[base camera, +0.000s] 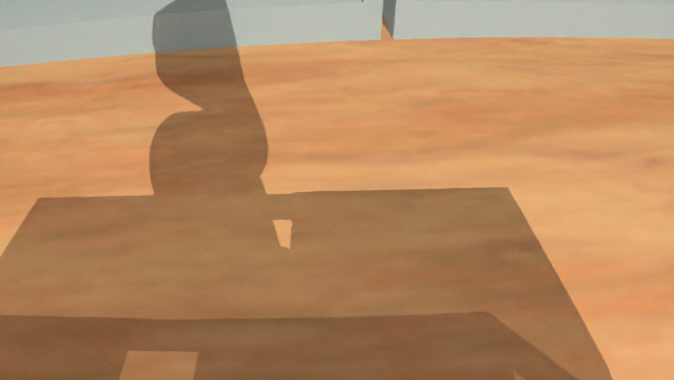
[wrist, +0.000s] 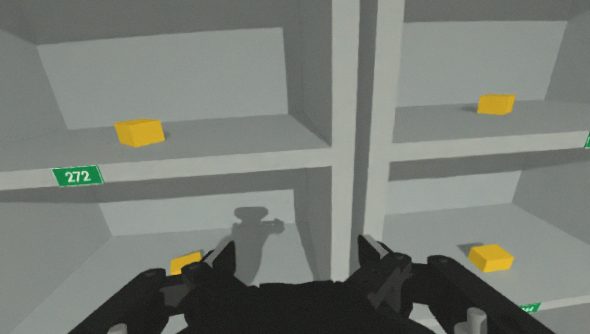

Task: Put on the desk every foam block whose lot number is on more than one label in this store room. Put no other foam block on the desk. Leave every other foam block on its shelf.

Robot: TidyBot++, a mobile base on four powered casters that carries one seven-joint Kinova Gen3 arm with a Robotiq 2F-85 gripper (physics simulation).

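Frame: origin at the arm's base, x left, y back, z up, level; metres.
Seen in the pictures: gripper, between the fingertips: (wrist: 296, 251).
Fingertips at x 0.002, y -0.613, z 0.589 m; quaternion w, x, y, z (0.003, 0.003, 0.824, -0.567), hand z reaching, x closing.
A point is followed by its place in that frame.
In the wrist view, a yellow foam block (wrist: 140, 133) {z 0.620, x 0.312, y -0.938 m} sits on the upper left shelf, above and right of a green label (wrist: 78, 176) {z 0.577, x 0.355, y -0.820 m} reading 272. Another yellow block (wrist: 186, 263) {z 0.182, x 0.364, y -1.038 m} lies on the lower left shelf, partly hidden behind the gripper's left finger. A third block (wrist: 496, 104) {z 0.620, x -0.540, y -1.073 m} sits on the upper right shelf; a green label (wrist: 587, 140) {z 0.576, x -0.543, y -0.860 m} is cut off at the right edge. A fourth block (wrist: 491, 258) {z 0.182, x -0.569, y -0.982 m} lies on the lower right shelf, above a small green label (wrist: 530, 308) {z 0.123, x -0.593, y -0.862 m} too slanted to read surely. My gripper (wrist: 296, 251) {z 0.589, x 0.002, y -0.613 m} is open and empty before the shelves. The desk does not show.
Two grey shelf units stand side by side, with upright side panels (wrist: 344, 100) {z 0.668, x -0.081, y -0.841 m} (wrist: 389, 90) {z 0.679, x -0.151, y -0.844 m} and a narrow dark gap between them. In the base view, the wooden floor (base camera: 450, 125) {z -0.396, x -0.175, y -0.553 m} carries the robot's shadow and meets the grey shelf bases (base camera: 300, 22) {z -0.354, x 0.060, y -0.836 m} at the top.
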